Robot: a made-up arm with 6 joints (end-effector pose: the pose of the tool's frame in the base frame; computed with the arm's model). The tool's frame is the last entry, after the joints.
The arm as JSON. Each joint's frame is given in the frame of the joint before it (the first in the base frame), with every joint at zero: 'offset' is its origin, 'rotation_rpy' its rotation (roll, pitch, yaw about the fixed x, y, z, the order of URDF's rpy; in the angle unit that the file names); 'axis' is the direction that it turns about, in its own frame. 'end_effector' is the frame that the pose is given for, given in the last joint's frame.
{
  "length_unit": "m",
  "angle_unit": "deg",
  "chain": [
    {
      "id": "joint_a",
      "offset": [
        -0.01,
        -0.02,
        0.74
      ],
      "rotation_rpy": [
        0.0,
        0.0,
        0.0
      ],
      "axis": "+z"
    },
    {
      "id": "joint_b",
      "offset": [
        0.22,
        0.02,
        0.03
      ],
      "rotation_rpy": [
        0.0,
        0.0,
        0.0
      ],
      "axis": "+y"
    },
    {
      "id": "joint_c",
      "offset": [
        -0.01,
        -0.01,
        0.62
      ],
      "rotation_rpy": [
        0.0,
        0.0,
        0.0
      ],
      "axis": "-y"
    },
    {
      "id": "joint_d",
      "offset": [
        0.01,
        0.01,
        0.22
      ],
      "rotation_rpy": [
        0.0,
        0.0,
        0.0
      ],
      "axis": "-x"
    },
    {
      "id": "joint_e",
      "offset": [
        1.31,
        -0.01,
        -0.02
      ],
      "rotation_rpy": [
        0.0,
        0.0,
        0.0
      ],
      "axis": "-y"
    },
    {
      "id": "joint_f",
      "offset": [
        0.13,
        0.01,
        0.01
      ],
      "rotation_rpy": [
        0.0,
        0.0,
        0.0
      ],
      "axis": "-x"
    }
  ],
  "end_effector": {
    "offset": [
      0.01,
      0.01,
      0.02
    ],
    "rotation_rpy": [
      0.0,
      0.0,
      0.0
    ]
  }
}
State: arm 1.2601 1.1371 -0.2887 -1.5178 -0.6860 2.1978
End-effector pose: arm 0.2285 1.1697 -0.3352 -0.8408 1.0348 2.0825
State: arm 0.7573 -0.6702 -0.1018 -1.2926 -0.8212 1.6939
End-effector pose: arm 0.5511 0.7092 2.1824 -0.4131 -0.6998 1.4090
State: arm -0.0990 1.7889 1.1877 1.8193 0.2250 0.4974
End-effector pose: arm 2.1184 -0.1832 -0.0154 -2.1189 0.1884 0.7881
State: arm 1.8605 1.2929 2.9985 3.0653 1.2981 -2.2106
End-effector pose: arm -0.2093 0.4707 2.2751 -0.2408 -1.1002 1.5691
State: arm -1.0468 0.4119 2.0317 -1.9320 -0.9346 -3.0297
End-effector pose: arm 0.1895 -0.0591 2.7240 -2.6060 -1.2021 -0.9283
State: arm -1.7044 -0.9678 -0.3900 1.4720 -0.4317 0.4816
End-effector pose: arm -0.1540 -0.8248 2.0735 -1.3717 1.6781 -1.8877
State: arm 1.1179 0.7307 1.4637 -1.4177 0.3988 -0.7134
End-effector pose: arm 0.7049 1.3493 2.3663 2.4786 0.4113 1.1413
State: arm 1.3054 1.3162 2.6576 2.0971 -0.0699 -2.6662
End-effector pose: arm 0.2265 0.8523 2.4144 1.3617 -0.8424 1.3854
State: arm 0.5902 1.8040 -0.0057 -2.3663 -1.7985 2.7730
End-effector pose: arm 0.6181 0.5560 -0.6814 0.4882 0.3139 1.3219
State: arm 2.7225 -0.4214 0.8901 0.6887 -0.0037 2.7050
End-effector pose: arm -0.1402 0.0395 2.7928 -0.5622 -1.7697 -0.5222
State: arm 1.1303 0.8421 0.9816 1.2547 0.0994 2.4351
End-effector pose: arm 0.8781 1.8753 1.6007 2.2511 1.5023 0.6384
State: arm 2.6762 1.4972 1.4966 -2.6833 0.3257 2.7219
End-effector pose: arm -2.0671 0.9961 1.0325 -0.3926 0.0409 2.5128
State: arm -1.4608 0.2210 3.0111 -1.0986 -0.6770 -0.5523
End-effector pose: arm -0.0361 1.0604 1.7065 -0.7734 -0.9702 0.5079
